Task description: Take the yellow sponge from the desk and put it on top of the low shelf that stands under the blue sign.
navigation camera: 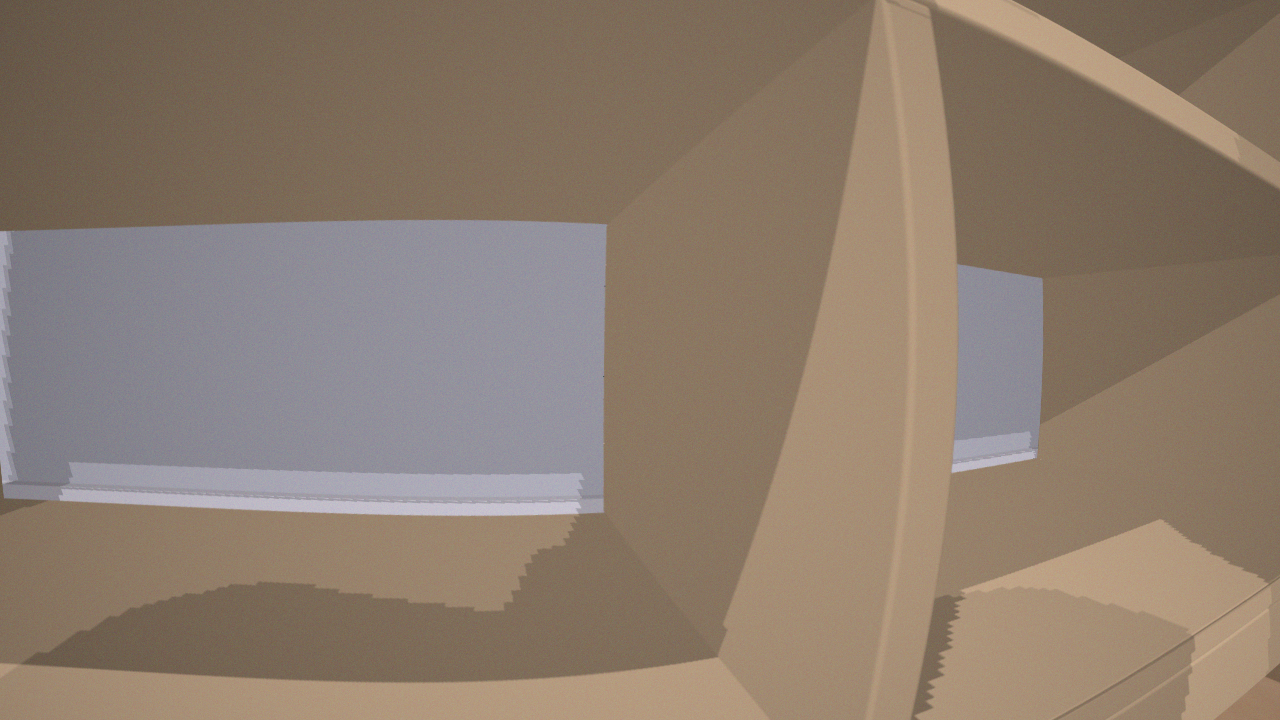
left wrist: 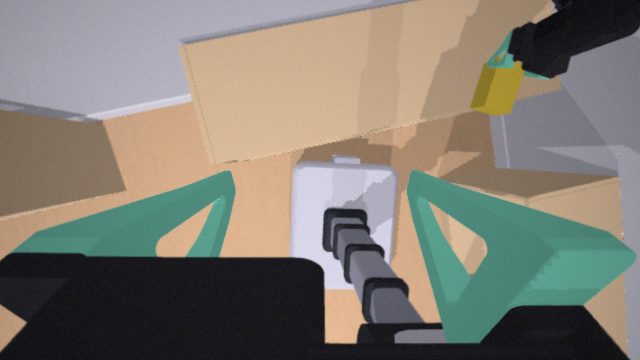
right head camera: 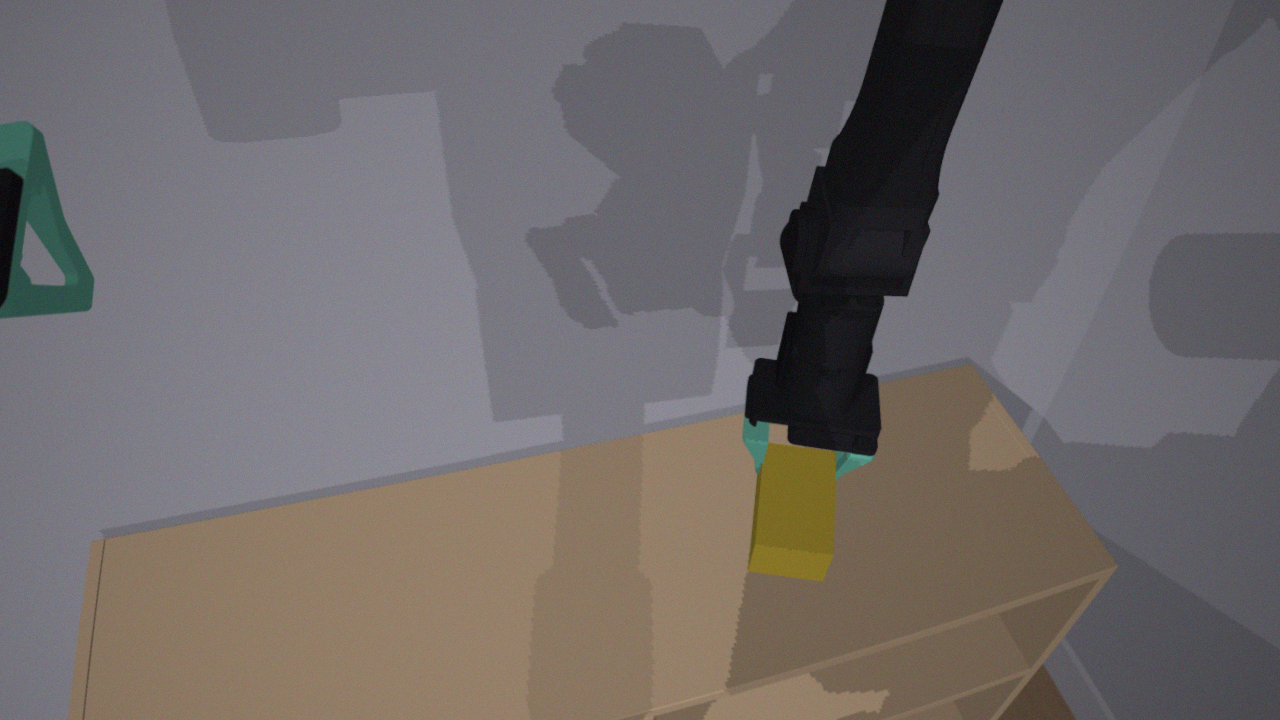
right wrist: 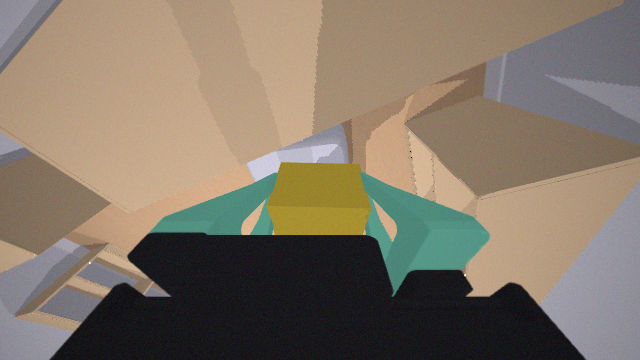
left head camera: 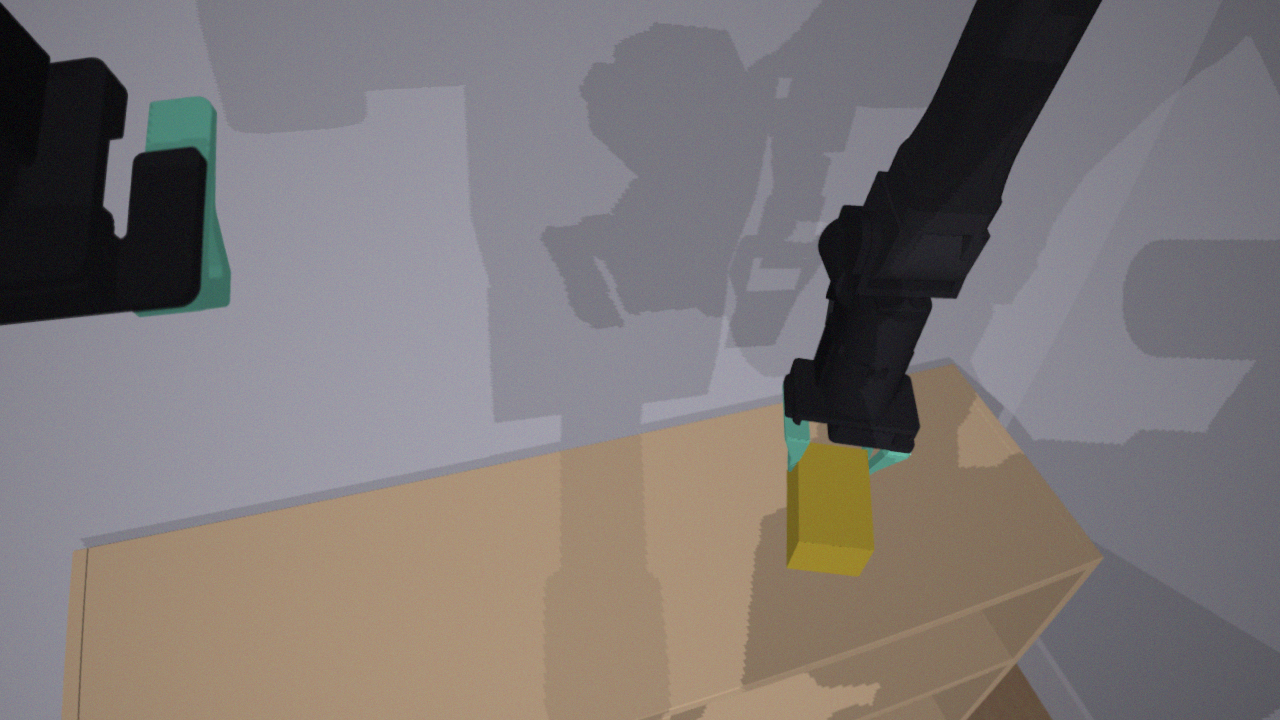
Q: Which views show the yellow sponge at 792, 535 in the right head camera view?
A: The left wrist view, the right head camera view, the right wrist view and the left head camera view only.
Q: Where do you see a yellow sponge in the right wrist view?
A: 308, 198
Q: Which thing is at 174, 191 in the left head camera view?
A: My left gripper.
